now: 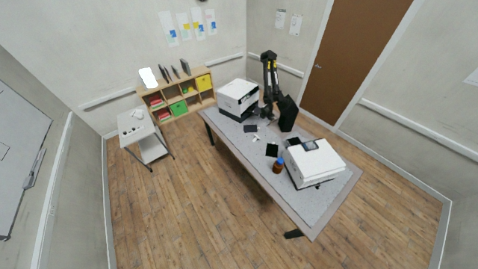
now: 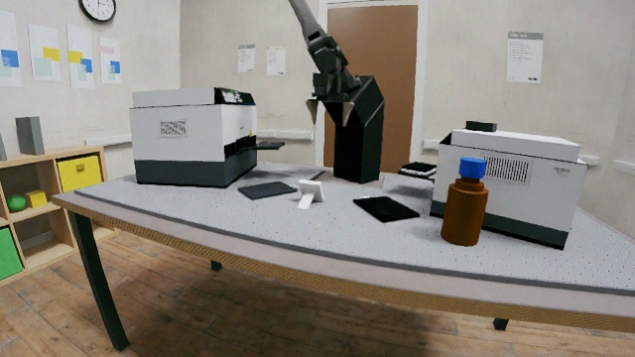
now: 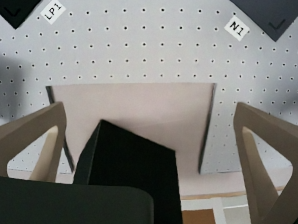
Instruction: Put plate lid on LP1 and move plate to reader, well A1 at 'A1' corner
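Right now the white well plate is 10 mm behind my hand, 320 mm to the left of it and 140 mm below it.
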